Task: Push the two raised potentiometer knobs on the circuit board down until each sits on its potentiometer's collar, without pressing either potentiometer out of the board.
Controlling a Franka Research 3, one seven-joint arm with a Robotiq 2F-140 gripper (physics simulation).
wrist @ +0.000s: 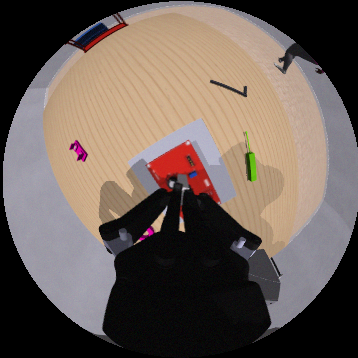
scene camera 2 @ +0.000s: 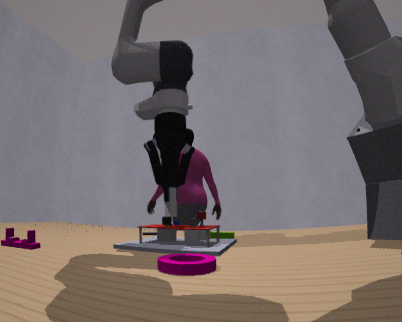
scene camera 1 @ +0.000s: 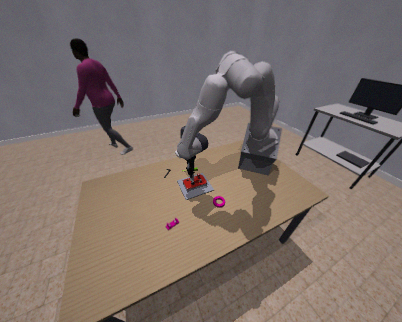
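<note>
The red circuit board (scene camera 1: 187, 184) (scene camera 2: 150, 227) (wrist: 172, 160) stands on thin posts above a grey base plate (scene camera 2: 125, 245) (wrist: 167, 142). A black knob (scene camera 2: 166, 220) sits low over the board's left part in scene camera 2. A red knob (scene camera 2: 201, 215) stands higher, on a thin stem to the right. My gripper (scene camera 1: 192, 178) (scene camera 2: 171, 215) (wrist: 180, 180) is shut and empty, pointing down, its tips right at the black knob. Contact between them cannot be told. The knob's collar is hidden, and the red knob is not clear in the wrist view.
A magenta ring (scene camera 1: 214, 201) (scene camera 2: 186, 265) lies near the base plate. A magenta bracket (scene camera 1: 172, 224) (scene camera 2: 20, 244) (wrist: 78, 151) lies farther off. A green screwdriver (scene camera 2: 222, 234) (wrist: 251, 167) and a black hex key (scene camera 1: 167, 173) (wrist: 229, 88) lie on the table.
</note>
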